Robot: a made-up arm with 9 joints. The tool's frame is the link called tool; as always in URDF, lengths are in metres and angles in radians. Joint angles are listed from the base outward.
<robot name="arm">
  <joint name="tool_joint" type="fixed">
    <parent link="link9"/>
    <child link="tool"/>
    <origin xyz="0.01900 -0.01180 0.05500" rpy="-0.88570 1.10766 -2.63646"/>
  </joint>
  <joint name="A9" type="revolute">
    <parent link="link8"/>
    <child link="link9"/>
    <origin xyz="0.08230 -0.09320 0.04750"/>
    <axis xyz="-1 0 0"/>
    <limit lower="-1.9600" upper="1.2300"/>
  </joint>
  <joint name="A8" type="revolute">
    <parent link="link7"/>
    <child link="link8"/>
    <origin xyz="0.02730 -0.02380 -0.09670"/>
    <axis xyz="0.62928 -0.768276 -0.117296"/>
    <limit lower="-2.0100" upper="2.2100"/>
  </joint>
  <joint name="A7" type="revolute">
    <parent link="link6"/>
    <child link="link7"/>
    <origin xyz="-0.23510 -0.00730 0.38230"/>
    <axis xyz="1 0 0"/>
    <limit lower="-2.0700" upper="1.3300"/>
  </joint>
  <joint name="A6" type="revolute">
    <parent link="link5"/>
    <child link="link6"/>
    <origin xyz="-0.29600 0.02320 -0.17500"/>
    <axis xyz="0 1 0"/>
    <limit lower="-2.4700" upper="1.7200"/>
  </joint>
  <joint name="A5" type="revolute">
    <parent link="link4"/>
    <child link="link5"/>
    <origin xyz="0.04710 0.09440 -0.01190"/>
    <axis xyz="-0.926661 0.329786 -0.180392"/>
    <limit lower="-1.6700" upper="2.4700"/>
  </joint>
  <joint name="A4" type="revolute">
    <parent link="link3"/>
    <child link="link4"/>
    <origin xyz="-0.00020 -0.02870 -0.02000"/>
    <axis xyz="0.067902 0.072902 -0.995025"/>
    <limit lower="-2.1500" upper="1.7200"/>
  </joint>
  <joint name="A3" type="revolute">
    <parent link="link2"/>
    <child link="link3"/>
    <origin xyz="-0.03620 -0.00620 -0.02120"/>
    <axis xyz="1 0 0"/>
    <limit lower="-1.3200" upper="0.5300"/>
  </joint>
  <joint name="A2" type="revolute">
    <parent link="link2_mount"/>
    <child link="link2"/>
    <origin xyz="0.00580 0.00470 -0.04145"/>
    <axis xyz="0 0 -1"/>
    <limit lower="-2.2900" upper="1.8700"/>
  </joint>
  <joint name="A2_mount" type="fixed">
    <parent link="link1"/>
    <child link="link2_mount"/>
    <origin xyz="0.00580 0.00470 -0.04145"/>
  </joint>
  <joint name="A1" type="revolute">
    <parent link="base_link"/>
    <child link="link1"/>
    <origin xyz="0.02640 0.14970 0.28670"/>
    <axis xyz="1 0 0"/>
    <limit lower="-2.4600" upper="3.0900"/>
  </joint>
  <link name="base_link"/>
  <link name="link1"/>
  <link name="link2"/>
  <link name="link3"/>
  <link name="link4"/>
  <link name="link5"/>
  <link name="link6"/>
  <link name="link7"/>
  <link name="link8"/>
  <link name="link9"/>
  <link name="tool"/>
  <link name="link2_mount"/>
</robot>
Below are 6 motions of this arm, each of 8 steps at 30 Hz.
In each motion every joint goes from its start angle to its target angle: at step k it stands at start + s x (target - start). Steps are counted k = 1, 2, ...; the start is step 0. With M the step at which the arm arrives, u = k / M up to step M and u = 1 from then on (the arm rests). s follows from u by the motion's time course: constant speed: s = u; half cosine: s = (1 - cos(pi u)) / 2; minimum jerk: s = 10 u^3 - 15 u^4 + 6 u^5.
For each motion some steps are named. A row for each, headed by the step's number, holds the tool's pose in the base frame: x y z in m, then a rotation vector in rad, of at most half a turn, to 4 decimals.
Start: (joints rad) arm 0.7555 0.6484 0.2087 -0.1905 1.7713 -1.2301 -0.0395 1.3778 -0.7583
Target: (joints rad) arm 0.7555 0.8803 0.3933 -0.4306 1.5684 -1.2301 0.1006 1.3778 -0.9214
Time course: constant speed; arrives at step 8
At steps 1, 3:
1: -0.4615 0.3342 0.6935 1.3637 1.3898 0.1329
3: -0.4814 0.3373 0.6578 1.4342 1.3478 0.2404

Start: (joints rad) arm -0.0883 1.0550 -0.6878 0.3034 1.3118 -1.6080 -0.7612 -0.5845 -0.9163
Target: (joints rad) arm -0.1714 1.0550 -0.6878 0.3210 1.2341 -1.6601 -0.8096 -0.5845 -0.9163
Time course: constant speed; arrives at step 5
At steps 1, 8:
1: -0.0144 0.9002 0.0232 -0.4774 -1.0613 -2.2230
8: -0.0471 0.8811 -0.0328 -0.4369 -1.1908 -2.1309

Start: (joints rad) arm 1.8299 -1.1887 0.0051 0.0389 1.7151 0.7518 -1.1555 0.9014 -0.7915
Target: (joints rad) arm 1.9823 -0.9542 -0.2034 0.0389 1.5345 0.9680 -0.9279 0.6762 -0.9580
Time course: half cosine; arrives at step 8
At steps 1, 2, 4, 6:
1: -0.2221 0.1046 0.6030 0.9625 1.4021 -0.9246
2: -0.2009 0.0980 0.6046 0.9756 1.4789 -0.9443
4: -0.1337 0.0779 0.6006 1.0081 1.7318 -1.0058
6: -0.0713 0.0612 0.5834 1.0230 1.9874 -1.0636

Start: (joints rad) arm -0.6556 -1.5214 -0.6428 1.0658 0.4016 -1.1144 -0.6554 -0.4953 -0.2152
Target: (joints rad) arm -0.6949 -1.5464 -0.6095 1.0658 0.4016 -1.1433 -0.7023 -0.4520 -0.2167
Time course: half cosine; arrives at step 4
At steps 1, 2, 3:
1: -0.5025 -0.2817 0.1558 0.6644 -0.7885 -0.7986
2: -0.5050 -0.2885 0.1675 0.6554 -0.7860 -0.7759
3: -0.5074 -0.2951 0.1794 0.6463 -0.7833 -0.7535

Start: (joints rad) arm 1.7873 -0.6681 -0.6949 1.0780 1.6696 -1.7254 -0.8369 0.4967 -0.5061
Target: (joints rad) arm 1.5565 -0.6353 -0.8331 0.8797 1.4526 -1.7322 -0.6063 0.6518 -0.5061
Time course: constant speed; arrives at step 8
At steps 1, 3, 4, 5, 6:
1: -0.6446 0.3994 0.7284 1.2552 0.1998 -1.0183
3: -0.6651 0.4434 0.6553 1.2528 0.1437 -0.9257
4: -0.6737 0.4612 0.6166 1.2480 0.1179 -0.8759
5: -0.6811 0.4760 0.5767 1.2407 0.0939 -0.8241
6: -0.6875 0.4877 0.5360 1.2310 0.0717 -0.7704

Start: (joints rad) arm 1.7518 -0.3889 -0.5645 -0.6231 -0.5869 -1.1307 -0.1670 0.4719 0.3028
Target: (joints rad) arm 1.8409 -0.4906 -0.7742 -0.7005 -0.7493 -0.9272 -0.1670 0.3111 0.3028
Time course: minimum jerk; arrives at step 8
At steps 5, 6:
5: -0.1629 0.4138 -0.3733 2.6177 1.0963 0.9808
6: -0.1406 0.3949 -0.3737 2.5474 1.1237 0.9615

